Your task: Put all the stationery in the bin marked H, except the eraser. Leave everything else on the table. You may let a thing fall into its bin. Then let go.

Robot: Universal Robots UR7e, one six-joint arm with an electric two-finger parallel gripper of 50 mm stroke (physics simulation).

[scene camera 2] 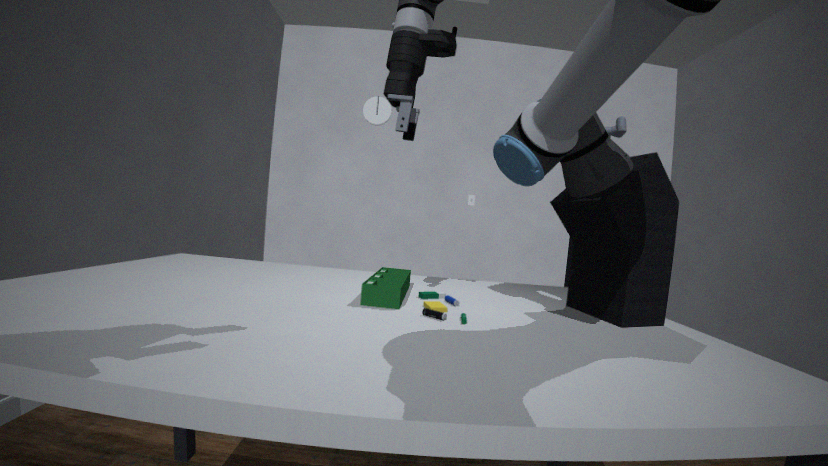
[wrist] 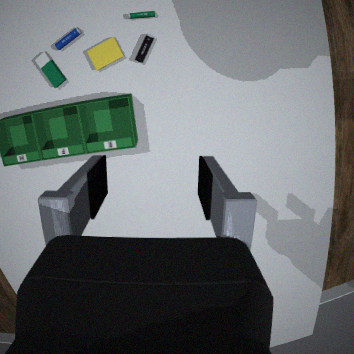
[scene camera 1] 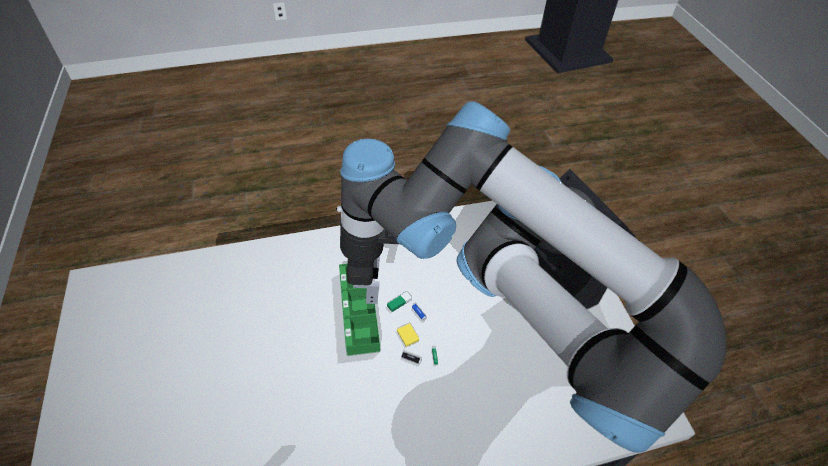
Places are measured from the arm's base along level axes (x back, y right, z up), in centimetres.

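Pixels of known places: gripper, fingertip midpoint: (scene camera 2: pixel 404 135) (wrist: pixel 151 174) (scene camera 1: pixel 371 289); arm's base, link origin: (scene camera 2: pixel 599 178).
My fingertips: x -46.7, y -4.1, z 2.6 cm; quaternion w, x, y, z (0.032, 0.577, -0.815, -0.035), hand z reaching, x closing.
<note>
Ahead of a thing's pixels: the offset from my fingertips to its top centre. "pt": to the spot under its first point. Level surfaces: height alone.
The gripper (scene camera 1: pixel 373 284) (scene camera 2: pixel 406 131) (wrist: pixel 153 185) is open and empty, high above the table. The green bin marked H @(pt dz -30.9, dx -0.1, dy +28.8 cm) (scene camera 1: pixel 342 269) (wrist: pixel 19 134) is the end compartment at left in the wrist view; the arm partly hides it in scene camera 1. A green block with a white end @(dz -33.8, dx +11.7, dy +15.9 cm) (scene camera 1: pixel 398 302) (scene camera 2: pixel 428 295) (wrist: pixel 53 73), like a sleeved eraser, lies beside the bins. A yellow pad @(dz -34.1, dx +10.4, dy +5.9 cm) (scene camera 1: pixel 407 334) (scene camera 2: pixel 435 306) (wrist: pixel 104 53) lies flat. Blue @(dz -33.7, dx +15.5, dy +10.9 cm) (scene camera 1: pixel 418 311) (scene camera 2: pixel 451 300) (wrist: pixel 68 39), black @(dz -33.7, dx +8.9, dy -0.6 cm) (scene camera 1: pixel 411 357) (scene camera 2: pixel 433 313) (wrist: pixel 144 48) and thin green @(dz -34.1, dx +14.6, dy -1.9 cm) (scene camera 1: pixel 435 356) (scene camera 2: pixel 463 318) (wrist: pixel 143 15) cylinders lie around it.
Two more green compartments, a middle one @(dz -30.5, dx +0.8, dy +17.3 cm) (wrist: pixel 58 124) and an end one (wrist: pixel 105 119), join the H bin in one row. Their labels are hard to read. The row @(pt dz -32.3, dx -1.9, dy +5.0 cm) (scene camera 2: pixel 380 294) stands on the white table @(dz -35.1 cm) (scene camera 1: pixel 202 347) (scene camera 2: pixel 260 370). The arm's base (scene camera 2: pixel 622 248) stands at the right.
</note>
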